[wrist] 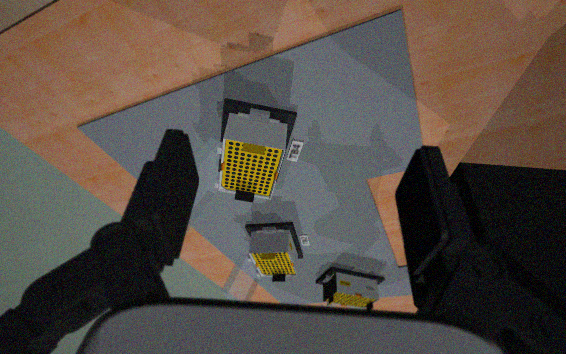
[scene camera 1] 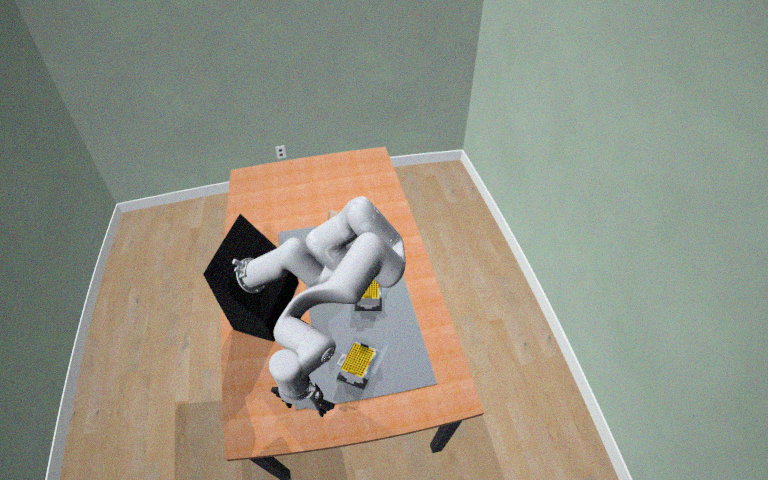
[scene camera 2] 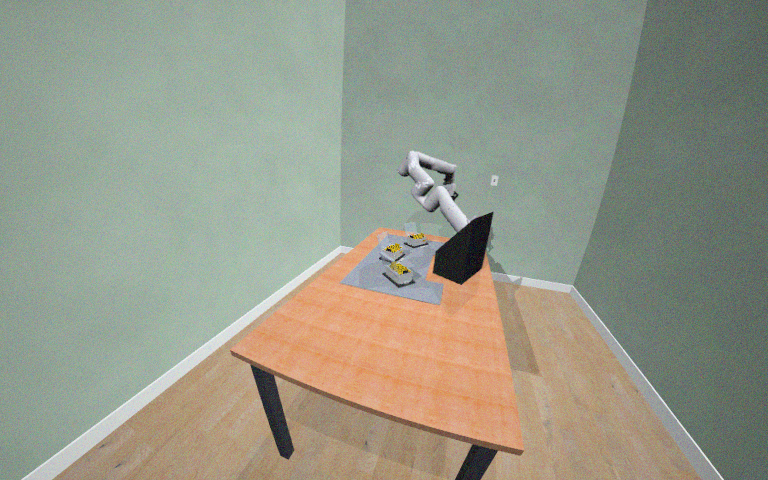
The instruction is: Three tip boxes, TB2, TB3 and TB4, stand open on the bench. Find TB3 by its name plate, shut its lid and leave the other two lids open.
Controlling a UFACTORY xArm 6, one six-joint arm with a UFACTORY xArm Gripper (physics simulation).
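Places are measured from the arm's base along level axes (x back, y right, z up), in metres.
Pixels of known places: gripper, fingertip midpoint: (wrist: pixel 299 162) (scene camera 1: pixel 307 407); arm's base at its link origin: (scene camera 1: pixel 250 275) (scene camera 2: pixel 466 231).
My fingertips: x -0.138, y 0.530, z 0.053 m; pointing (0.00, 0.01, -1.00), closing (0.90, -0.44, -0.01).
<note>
For each thing: its top centre in the pictures, then the offset to it from my fingertips. "spot": a spot on its surface instead. Level surfaces: height alone.
- tip box with yellow tips, top centre: (wrist: pixel 248 179) (scene camera 1: pixel 358 357) dz -0.215, dx -0.179, dy -0.226 m
- see-through lid at a spot on its surface: (scene camera 2: pixel 409 227) spot: dz -0.180, dx -0.246, dy -0.190 m
- second tip box at its top centre: (wrist: pixel 273 271) (scene camera 1: pixel 368 283) (scene camera 2: pixel 393 246) dz -0.215, dx -0.282, dy -0.528 m
- third tip box at its top centre: (wrist: pixel 352 301) (scene camera 2: pixel 401 267) dz -0.223, dx -0.173, dy -0.778 m
- grey mat at its surface level: dz -0.289 m
- wooden table at its surface level: dz -0.292 m
A tip box with yellow tips (scene camera 1: pixel 357 360) (scene camera 2: pixel 416 239) (wrist: pixel 251 167) is nearest my gripper; its plate (wrist: pixel 295 150) reads TB4. A see-through lid (scene camera 2: pixel 409 227) stands up by it. A second tip box (scene camera 1: pixel 370 290) (scene camera 2: pixel 391 252) (wrist: pixel 272 254) is in the middle, its plate (wrist: pixel 305 240) too small to read. A third tip box (scene camera 2: pixel 399 273) (wrist: pixel 352 291) is farthest from the gripper, hidden by the arm in scene camera 1; no plate is readable on it. The other lids are hard to make out. My gripper (scene camera 1: pixel 306 408) (wrist: pixel 299 162) is open and empty, high above the bench's near end.
The boxes stand on a grey mat (scene camera 1: pixel 410 365) (scene camera 2: pixel 362 276) (wrist: pixel 350 60) on the wooden table (scene camera 1: pixel 317 192) (scene camera 2: pixel 368 362). A large black block (scene camera 1: pixel 232 308) (scene camera 2: pixel 464 254) (wrist: pixel 520 215) stands at the arm's base, beside the mat. The arm crosses over the mat.
</note>
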